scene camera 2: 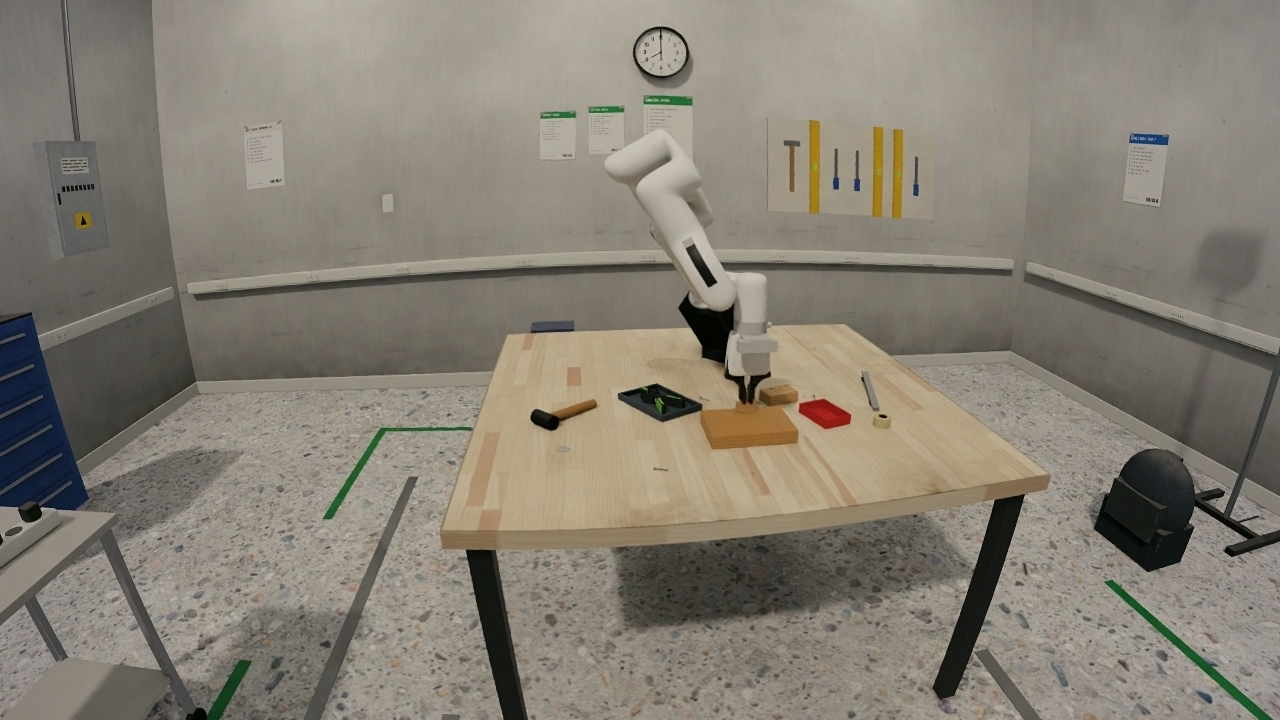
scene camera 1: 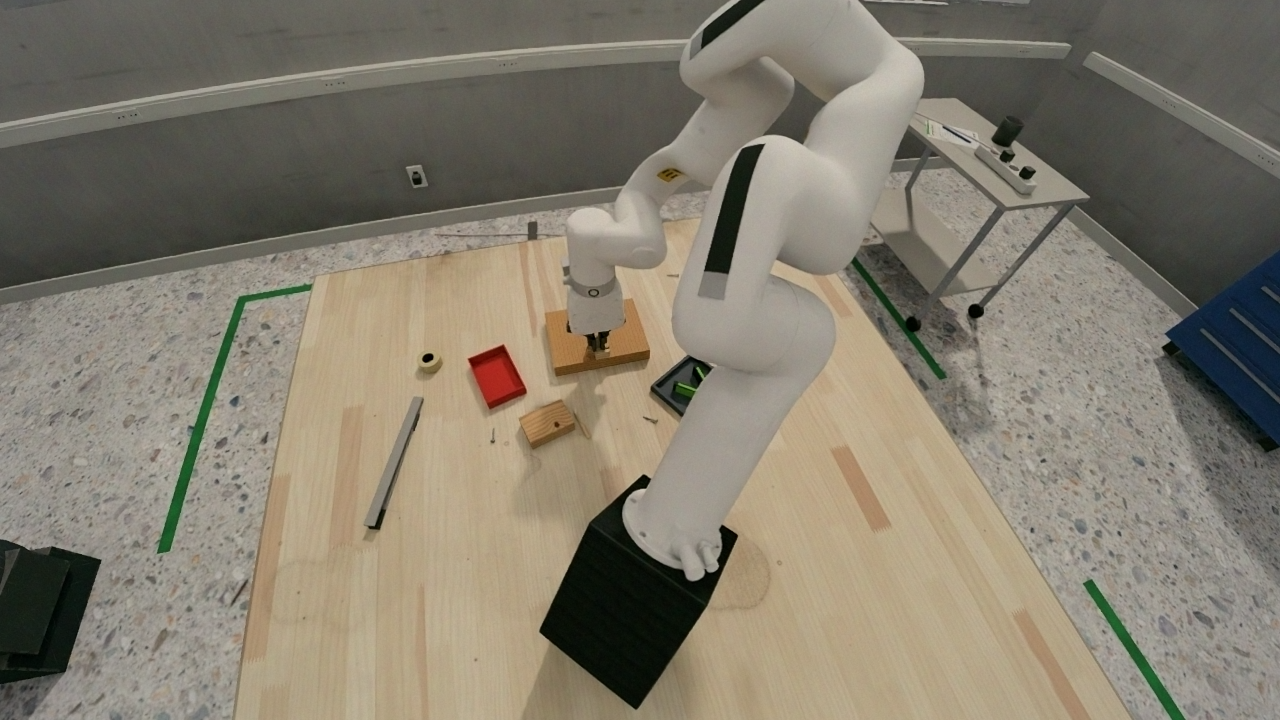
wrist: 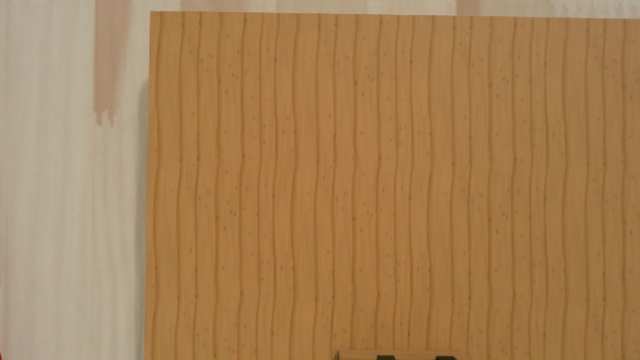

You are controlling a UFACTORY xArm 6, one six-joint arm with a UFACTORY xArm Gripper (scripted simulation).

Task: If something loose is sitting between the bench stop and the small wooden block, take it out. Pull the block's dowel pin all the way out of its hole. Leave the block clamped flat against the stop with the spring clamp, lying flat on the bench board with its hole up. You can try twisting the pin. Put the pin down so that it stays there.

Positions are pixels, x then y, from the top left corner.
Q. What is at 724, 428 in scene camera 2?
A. A bench board.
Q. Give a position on a bench board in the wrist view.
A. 311, 179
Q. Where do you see a red tray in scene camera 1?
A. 499, 381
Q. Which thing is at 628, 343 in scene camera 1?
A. A bench board.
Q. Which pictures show the dark grey tray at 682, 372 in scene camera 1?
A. Scene camera 2 and scene camera 1 only.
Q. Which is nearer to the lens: the hammer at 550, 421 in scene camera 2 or the dark grey tray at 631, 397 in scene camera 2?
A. The hammer.
